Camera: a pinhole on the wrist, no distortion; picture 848 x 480 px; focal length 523.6 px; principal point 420.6 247.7 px. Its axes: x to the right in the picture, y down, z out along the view. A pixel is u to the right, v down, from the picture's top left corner.
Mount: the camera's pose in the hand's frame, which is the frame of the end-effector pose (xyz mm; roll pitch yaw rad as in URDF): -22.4 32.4 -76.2 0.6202 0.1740 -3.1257
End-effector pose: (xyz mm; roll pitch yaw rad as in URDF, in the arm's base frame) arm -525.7 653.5 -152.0 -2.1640 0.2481 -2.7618
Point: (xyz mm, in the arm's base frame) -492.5 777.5 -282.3
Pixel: outside the picture
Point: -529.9 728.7 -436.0
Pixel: 222 48
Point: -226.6 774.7 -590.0
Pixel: 530 155
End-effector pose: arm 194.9 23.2 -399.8 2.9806 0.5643 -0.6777
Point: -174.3 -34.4 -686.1
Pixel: 367 391
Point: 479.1 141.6 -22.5
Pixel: behind the camera
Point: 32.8 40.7 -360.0
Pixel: 737 406
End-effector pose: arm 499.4 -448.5 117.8 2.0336 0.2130 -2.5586
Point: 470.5 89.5 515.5
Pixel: 644 109
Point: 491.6 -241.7 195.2
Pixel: 551 364
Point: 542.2 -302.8 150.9
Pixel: outside the picture
